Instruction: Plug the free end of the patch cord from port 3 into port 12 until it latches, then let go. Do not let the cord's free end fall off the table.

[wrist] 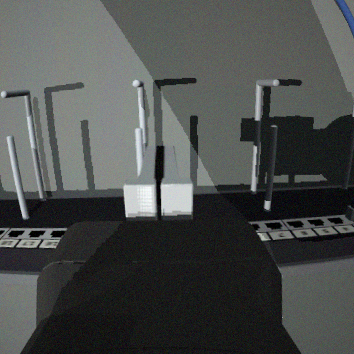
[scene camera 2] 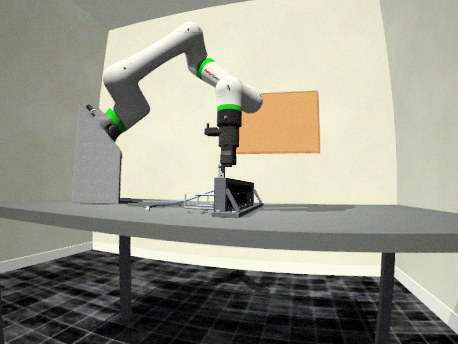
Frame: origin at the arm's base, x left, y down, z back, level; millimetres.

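Where they show: gripper, between the fingertips: (wrist: 160,163); arm's base, origin of its link: (scene camera 2: 102,131).
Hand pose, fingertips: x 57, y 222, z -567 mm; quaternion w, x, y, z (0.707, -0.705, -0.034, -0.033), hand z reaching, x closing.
Things, the pixels of their top centre, and the offset from my fingertips. Level surfaces: height alone.
- patch panel, centre of its top: (wrist: 138,227) (scene camera 2: 230,180) dx -11, dy -6, dz -40 mm
- slanted brace, centre of its top: (scene camera 2: 232,188) dx -238, dy +22, dz -129 mm
- grey table, height of its surface: dy +95 mm
My gripper (scene camera 2: 221,172) (wrist: 160,163) is shut, with its two fingers together and no cord between them. It points down at the top of the patch panel (scene camera 2: 219,196) (wrist: 225,201). The blue patch cord (scene camera 2: 172,203) (wrist: 346,16) runs from behind the panel over the table in the scene view; part of it shows at the top right corner of the wrist view. Its free end (scene camera 2: 148,208) lies on the table, left of the panel and apart from the gripper. Ports show on both sides of the gripper body in the wrist view; their labels are too blurred to tell ports 3 and 12.
Upright metal cord guides (scene camera 2: 185,201) (wrist: 257,135) stand along the panel's cord side, near the fingers. A slanted brace (scene camera 2: 233,201) supports the panel. The grey table (scene camera 2: 325,222) carries the panel and the robot's pedestal (scene camera 2: 96,170).
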